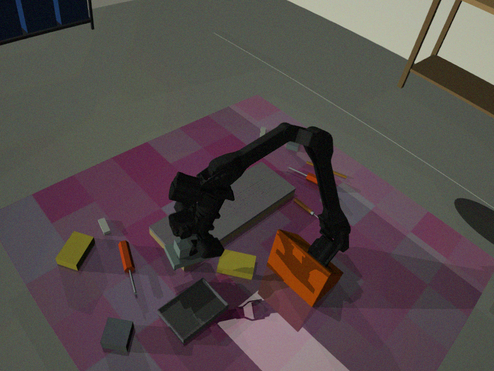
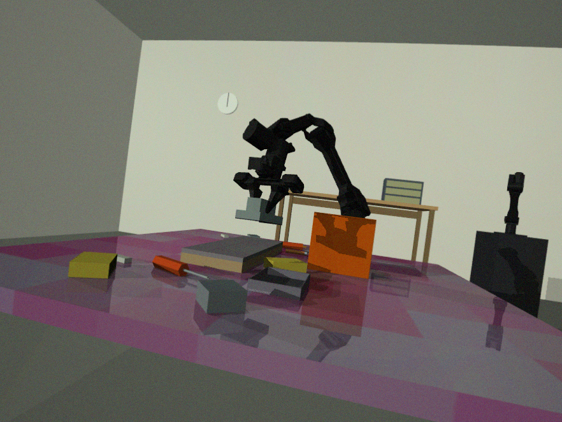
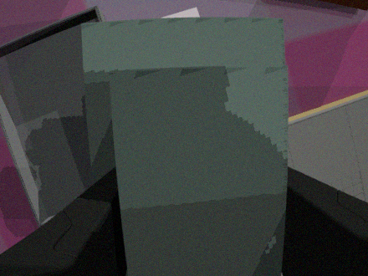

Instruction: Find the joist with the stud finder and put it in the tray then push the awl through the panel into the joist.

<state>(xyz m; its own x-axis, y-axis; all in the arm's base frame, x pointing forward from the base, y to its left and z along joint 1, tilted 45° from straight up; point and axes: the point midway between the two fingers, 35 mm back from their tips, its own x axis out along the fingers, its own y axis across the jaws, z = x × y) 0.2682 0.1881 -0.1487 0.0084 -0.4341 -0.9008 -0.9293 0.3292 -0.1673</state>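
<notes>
Right now my gripper tip is 40 mm to the left of the indicator light, 30 mm below it and 10 mm past it. The rest, counted from my gripper tip: grey block: 250 mm to the left, 150 mm below; tray: 150 mm below, 80 mm behind, 50 mm to the left; stud finder: 20 mm to the right, 20 mm above, 10 mm behind.
</notes>
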